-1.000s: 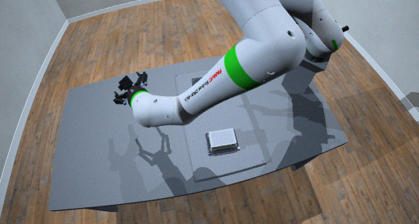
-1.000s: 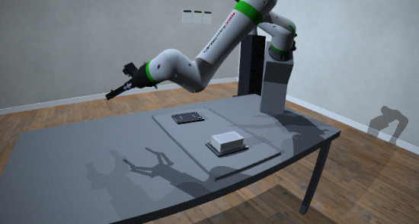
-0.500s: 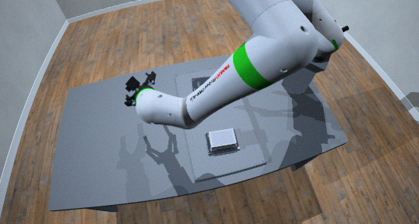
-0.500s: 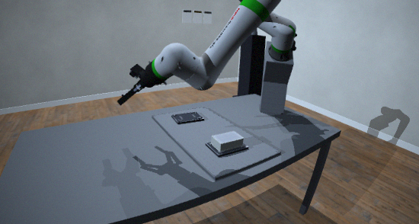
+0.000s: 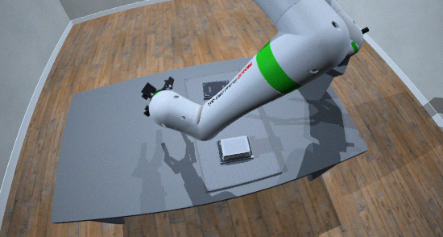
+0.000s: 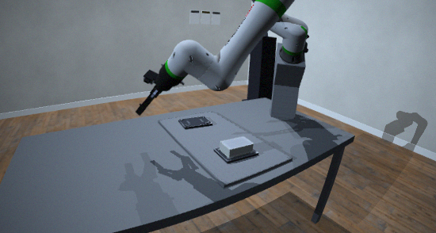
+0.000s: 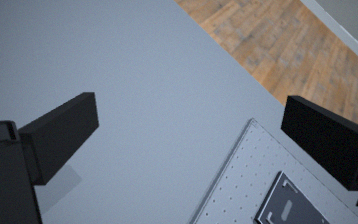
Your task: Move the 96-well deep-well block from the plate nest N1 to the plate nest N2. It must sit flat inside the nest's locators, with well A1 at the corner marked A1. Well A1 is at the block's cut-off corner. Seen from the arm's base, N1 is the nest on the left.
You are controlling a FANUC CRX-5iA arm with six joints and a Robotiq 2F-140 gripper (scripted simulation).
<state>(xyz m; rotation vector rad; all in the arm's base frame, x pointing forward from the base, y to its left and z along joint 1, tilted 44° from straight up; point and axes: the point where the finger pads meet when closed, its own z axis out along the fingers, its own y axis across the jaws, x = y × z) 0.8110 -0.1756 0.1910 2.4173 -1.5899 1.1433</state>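
Now: hand 330 mm past the white 96-well deep-well block, 250 mm to the right of it and 170 mm above it. Round my hand: plate nest: 300 mm behind, 140 mm to the right, 200 mm below.
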